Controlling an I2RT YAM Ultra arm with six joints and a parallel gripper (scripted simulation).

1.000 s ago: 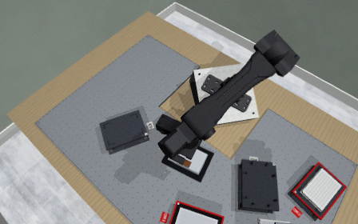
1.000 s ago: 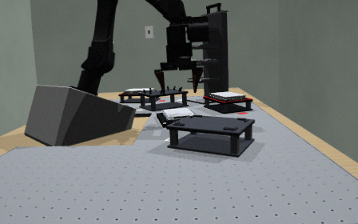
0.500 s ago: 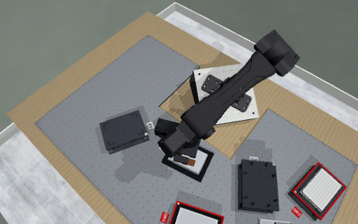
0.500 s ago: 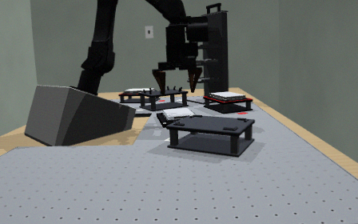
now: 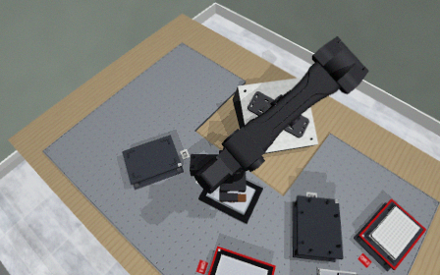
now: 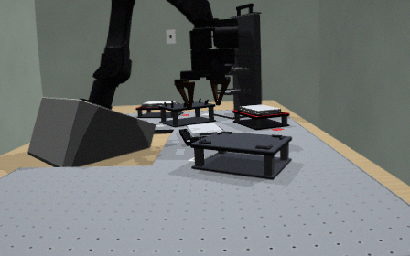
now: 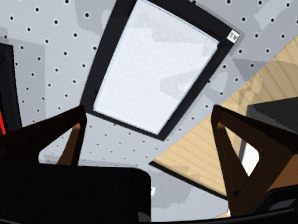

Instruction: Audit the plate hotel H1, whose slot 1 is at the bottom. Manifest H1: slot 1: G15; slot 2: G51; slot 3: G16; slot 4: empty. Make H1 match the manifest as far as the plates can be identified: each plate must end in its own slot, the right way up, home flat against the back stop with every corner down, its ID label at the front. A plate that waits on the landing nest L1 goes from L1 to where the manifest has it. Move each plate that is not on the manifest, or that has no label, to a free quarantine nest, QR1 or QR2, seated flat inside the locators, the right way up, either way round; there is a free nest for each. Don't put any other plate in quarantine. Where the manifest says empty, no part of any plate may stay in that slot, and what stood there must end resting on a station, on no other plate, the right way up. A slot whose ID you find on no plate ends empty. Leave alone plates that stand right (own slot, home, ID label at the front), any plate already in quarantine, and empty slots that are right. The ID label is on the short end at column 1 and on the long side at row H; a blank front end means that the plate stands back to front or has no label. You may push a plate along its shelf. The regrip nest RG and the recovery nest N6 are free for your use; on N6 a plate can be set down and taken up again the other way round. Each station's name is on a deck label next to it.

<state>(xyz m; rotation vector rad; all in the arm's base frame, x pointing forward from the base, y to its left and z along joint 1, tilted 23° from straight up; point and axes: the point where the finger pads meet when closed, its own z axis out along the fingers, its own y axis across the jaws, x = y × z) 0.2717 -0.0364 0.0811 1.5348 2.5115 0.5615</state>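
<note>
My gripper is now 90 mm above the flat black pad. Also, from my hand: red-bordered quarantine nest: 460 mm to the left, 120 mm behind, 60 mm below; then N6 deck label: 110 mm to the right, 90 mm below; then plate hotel H1: 370 mm to the left, 220 mm ahead, 100 mm above.
</note>
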